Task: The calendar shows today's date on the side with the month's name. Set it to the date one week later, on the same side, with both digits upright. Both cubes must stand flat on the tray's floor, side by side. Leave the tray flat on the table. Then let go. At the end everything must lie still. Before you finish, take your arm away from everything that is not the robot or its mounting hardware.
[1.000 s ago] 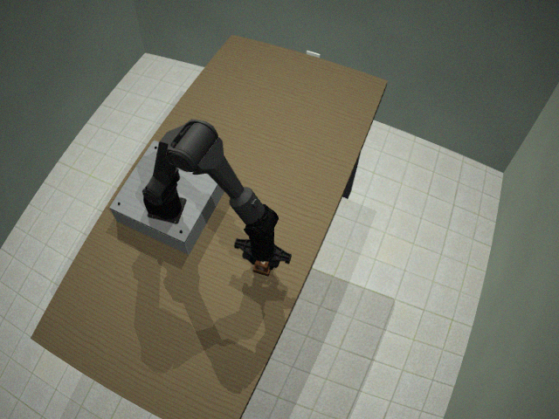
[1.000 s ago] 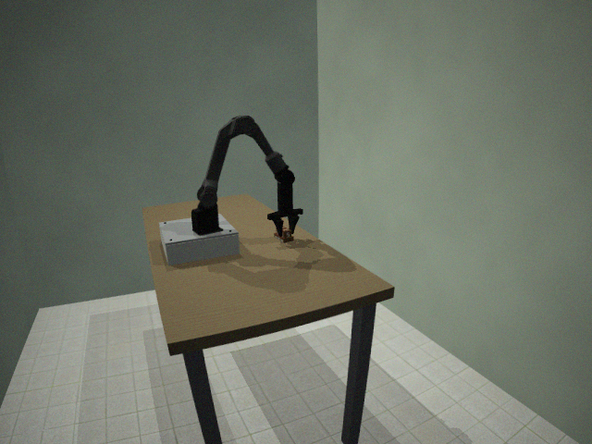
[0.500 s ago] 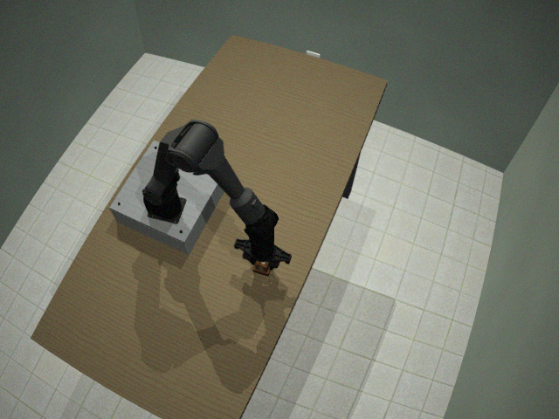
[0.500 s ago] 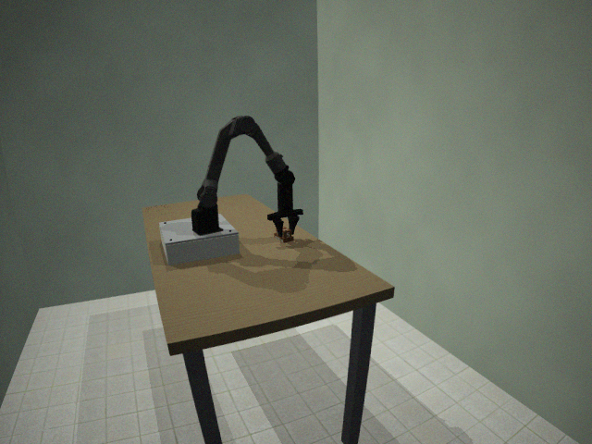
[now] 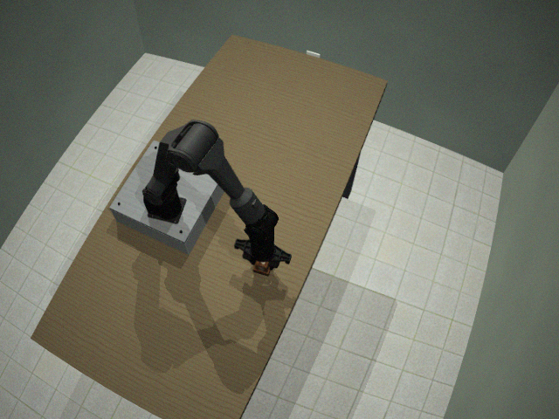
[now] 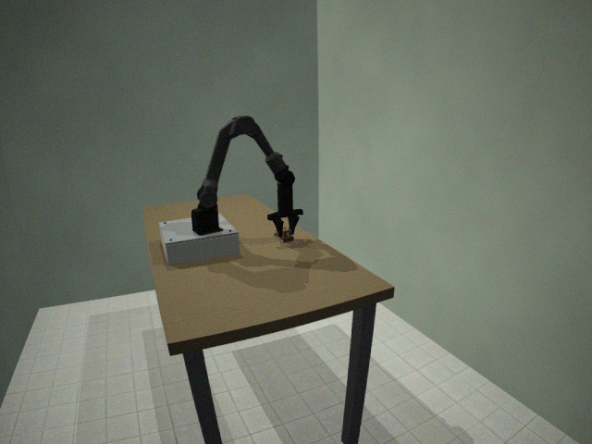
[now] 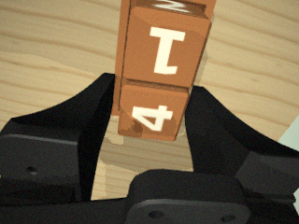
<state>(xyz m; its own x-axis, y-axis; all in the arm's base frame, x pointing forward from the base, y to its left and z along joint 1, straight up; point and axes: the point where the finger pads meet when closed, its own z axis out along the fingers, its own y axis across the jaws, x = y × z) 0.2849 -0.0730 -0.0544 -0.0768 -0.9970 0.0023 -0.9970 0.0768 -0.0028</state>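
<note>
Right now my hand is right at the cube. The rest, counted from my hand: brown tray: 2 cm to the left, 2 cm below.
</note>
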